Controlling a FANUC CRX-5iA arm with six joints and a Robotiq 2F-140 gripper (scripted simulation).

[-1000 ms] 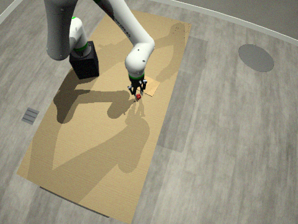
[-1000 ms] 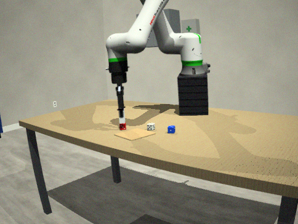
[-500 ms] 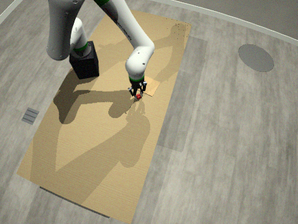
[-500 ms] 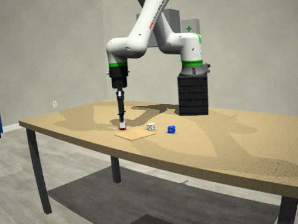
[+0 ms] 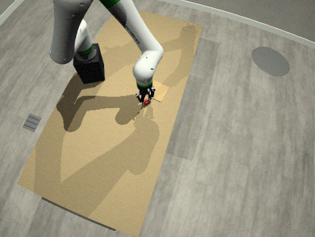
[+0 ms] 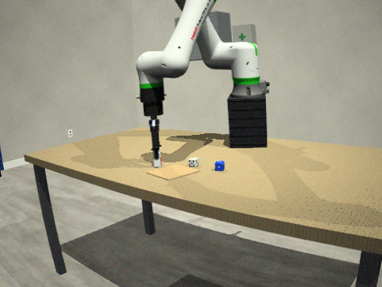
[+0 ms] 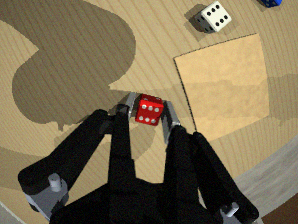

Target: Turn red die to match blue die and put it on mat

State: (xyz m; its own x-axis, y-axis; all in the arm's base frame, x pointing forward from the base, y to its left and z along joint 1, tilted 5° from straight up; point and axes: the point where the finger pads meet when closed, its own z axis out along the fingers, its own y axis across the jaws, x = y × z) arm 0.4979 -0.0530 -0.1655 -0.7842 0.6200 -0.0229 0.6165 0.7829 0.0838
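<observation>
My hand is 2 cm above the red die. The rest, counted from my hand: blue die: 10 cm behind, 24 cm to the left, 2 cm below; tan mat: 2 cm ahead, 12 cm to the left, 3 cm below; white die: 8 cm behind, 12 cm to the left, 2 cm below.
</observation>
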